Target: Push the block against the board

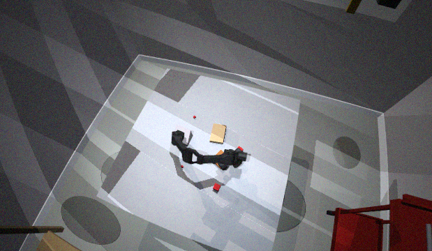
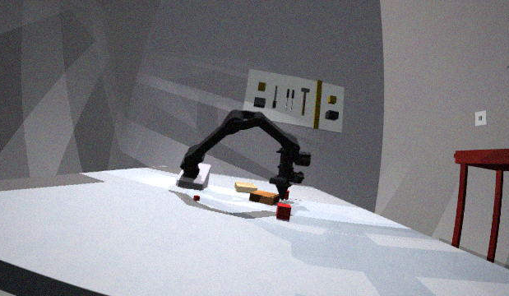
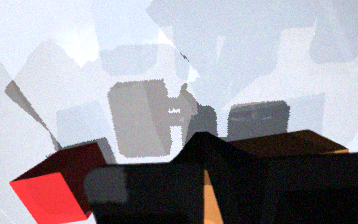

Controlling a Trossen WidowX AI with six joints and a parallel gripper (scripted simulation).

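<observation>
My gripper tip is 7 cm past the orange square block and 1 cm to the left of it. Round my gripper tip: tan board: 18 cm behind, 17 cm to the left.
</observation>
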